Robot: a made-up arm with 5 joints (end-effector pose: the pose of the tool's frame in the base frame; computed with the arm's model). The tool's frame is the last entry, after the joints.
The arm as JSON. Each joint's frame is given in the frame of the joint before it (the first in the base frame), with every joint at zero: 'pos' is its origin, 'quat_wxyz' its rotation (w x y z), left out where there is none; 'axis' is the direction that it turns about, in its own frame. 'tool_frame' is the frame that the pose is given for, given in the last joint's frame.
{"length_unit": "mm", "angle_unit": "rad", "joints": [
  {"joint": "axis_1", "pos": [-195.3, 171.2, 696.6], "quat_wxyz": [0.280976, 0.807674, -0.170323, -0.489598], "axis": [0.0, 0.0, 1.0]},
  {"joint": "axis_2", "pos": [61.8, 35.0, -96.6], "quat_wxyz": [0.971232, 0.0, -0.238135, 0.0], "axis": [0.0, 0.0, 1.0]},
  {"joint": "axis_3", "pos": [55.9, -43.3, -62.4], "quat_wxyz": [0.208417, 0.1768, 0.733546, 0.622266], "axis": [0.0, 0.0, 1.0]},
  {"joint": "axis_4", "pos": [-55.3, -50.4, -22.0], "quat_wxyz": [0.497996, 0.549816, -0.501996, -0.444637], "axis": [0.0, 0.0, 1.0]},
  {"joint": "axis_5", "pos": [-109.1, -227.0, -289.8], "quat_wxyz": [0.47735, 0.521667, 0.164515, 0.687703], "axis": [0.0, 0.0, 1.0]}
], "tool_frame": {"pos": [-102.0, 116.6, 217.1], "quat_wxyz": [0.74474, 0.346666, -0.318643, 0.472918]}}
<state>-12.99 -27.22 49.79 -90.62 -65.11</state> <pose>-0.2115 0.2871 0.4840 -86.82 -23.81 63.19</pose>
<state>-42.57 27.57 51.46 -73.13 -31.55</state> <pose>-0.3304 0.2259 0.4211 -61.36 12.73 66.38</pose>
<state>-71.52 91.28 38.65 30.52 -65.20</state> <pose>-0.0986 0.5432 0.5800 -56.22 -3.09 0.28</pose>
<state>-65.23 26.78 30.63 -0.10 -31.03</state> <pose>-0.2224 0.5062 0.8745 15.33 21.53 44.40</pose>
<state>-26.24 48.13 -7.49 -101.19 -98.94</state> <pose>-0.1861 0.1120 0.6616 -74.57 40.12 104.45</pose>
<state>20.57 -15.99 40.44 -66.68 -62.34</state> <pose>-0.1951 0.2416 0.4916 -93.97 1.45 38.68</pose>
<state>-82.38 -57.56 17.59 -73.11 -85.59</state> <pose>-0.2177 0.1726 0.8156 51.01 -45.85 -1.54</pose>
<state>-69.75 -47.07 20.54 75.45 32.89</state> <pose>0.4358 0.1589 0.6589 -158.74 -0.54 63.03</pose>
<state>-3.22 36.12 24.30 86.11 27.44</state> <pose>0.3409 0.3544 0.9122 53.18 18.91 -31.12</pose>
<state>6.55 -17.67 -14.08 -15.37 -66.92</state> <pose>-0.0609 0.4437 0.7163 -50.26 44.87 6.13</pose>
